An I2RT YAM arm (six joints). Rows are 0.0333 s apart.
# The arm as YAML. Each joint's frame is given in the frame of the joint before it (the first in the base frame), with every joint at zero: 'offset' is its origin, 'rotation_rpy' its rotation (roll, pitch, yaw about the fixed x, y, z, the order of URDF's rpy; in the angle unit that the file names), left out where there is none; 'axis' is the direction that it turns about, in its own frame. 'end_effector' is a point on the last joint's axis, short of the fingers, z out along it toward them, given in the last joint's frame.
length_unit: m
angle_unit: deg
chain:
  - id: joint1
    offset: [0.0, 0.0, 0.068]
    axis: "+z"
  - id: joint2
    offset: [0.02, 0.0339, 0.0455]
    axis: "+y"
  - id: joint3
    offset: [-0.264, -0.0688, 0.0]
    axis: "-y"
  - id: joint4
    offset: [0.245, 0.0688, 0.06]
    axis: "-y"
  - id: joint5
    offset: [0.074, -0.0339, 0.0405]
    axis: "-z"
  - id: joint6
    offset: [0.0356, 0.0, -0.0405]
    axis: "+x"
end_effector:
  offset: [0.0, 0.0, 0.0]
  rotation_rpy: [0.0, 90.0, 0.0]
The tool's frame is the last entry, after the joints.
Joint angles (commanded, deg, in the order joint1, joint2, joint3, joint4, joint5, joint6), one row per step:
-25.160 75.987 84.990 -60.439 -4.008 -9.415
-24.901 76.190 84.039 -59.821 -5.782 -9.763
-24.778 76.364 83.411 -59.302 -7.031 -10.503
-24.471 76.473 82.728 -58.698 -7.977 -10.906
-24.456 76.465 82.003 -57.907 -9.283 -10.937
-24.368 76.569 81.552 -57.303 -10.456 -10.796
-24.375 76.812 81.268 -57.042 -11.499 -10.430
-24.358 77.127 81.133 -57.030 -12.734 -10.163
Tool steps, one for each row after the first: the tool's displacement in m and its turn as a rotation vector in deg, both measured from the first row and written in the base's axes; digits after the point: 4 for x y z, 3 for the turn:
0.0027 0.0012 -0.0050 1.281 -0.039 1.631
0.0047 0.0018 -0.0084 1.850 -0.074 3.101
0.0068 0.0030 -0.0117 2.364 -0.155 4.303
0.0081 0.0034 -0.0145 3.238 -0.664 5.148
0.0097 0.0039 -0.0166 4.135 -1.127 5.850
0.0112 0.0039 -0.0187 5.223 -1.296 6.188
0.0127 0.0041 -0.0206 6.471 -1.359 6.731

